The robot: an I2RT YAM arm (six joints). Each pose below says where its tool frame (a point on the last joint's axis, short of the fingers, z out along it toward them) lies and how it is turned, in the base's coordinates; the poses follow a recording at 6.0 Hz.
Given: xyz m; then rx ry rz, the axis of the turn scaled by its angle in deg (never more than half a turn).
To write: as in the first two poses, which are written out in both.
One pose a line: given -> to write
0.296, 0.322, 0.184, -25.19, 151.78, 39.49 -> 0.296, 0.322, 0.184, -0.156, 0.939, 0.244, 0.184
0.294, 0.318, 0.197, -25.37, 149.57, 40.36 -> 0.294, 0.318, 0.197, -0.158, 0.934, 0.252, 0.200
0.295, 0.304, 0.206, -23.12, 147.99, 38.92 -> 0.295, 0.304, 0.206, -0.146, 0.933, 0.245, 0.218
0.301, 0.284, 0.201, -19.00, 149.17, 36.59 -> 0.301, 0.284, 0.201, -0.120, 0.941, 0.231, 0.218
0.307, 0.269, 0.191, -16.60, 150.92, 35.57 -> 0.307, 0.269, 0.191, -0.104, 0.947, 0.223, 0.208
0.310, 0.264, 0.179, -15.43, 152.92, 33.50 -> 0.310, 0.264, 0.179, -0.096, 0.953, 0.209, 0.197
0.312, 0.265, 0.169, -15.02, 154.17, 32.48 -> 0.312, 0.265, 0.169, -0.093, 0.957, 0.202, 0.189
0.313, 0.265, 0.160, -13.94, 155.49, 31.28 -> 0.313, 0.265, 0.160, -0.086, 0.961, 0.193, 0.180
